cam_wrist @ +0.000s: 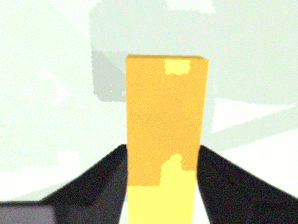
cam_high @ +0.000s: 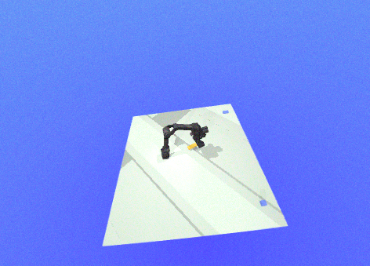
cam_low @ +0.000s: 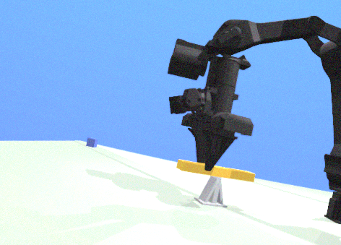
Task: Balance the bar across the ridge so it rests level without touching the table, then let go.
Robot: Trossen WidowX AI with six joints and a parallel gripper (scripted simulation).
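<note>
My gripper tip is now 30 mm past the yellow bar and 10 mm to the left of it.
</note>
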